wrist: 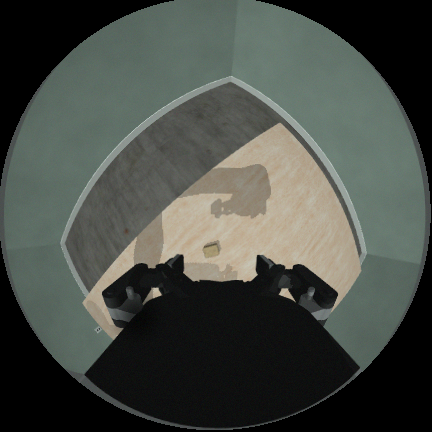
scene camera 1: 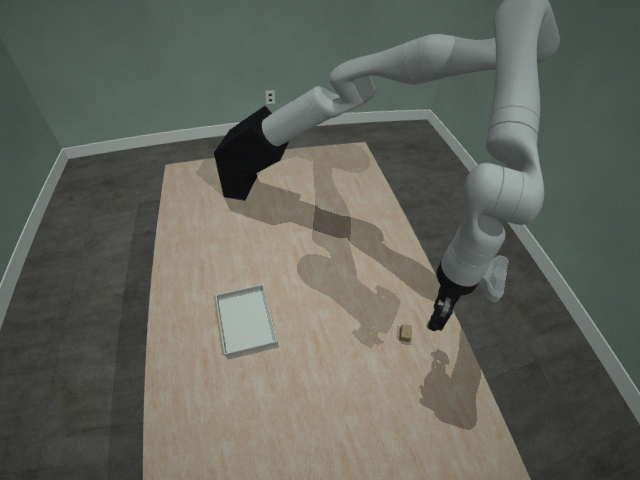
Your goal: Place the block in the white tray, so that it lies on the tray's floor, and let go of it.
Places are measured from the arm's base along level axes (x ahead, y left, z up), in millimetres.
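Where they show: gripper, between the fingertips: [wrist: 219,263] [scene camera 1: 437,309]; arm's base, origin of its link: [scene camera 1: 272,132].
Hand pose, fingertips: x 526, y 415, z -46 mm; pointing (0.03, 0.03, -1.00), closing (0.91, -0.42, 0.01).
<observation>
Things, the pixels of their top centre, and the offset from my fingertips. Level surfaces: height alone.
- small tan block, centre of its top: [wrist: 210,251] [scene camera 1: 406,331] dx -28, dy -18, dz -170 mm
- white tray, centre of its top: [scene camera 1: 244,317] dx -39, dy -428, dz -176 mm
- wooden table, height of its surface: dz -196 mm
A small tan block [scene camera 1: 405,332] [wrist: 211,249] lies on the table, right of the middle in the scene view. In the wrist view it shows beyond the fingertips, a little left of the midline between them. The white tray [scene camera 1: 251,350] lies on the table to the left of the block in the scene view; it does not show in the wrist view. My gripper [scene camera 1: 435,327] [wrist: 219,263] is open with nothing between its fingers. It hangs above the table, up and to the right of the block in the scene view.
The wooden table [scene camera 1: 320,413] [wrist: 310,200] bears shadows of the arm. Its right edge runs under the arm in the scene view. The black arm base [scene camera 1: 242,155] stands at the table's far end. Dark floor [scene camera 1: 67,310] [wrist: 150,160] and green walls surround the table.
</observation>
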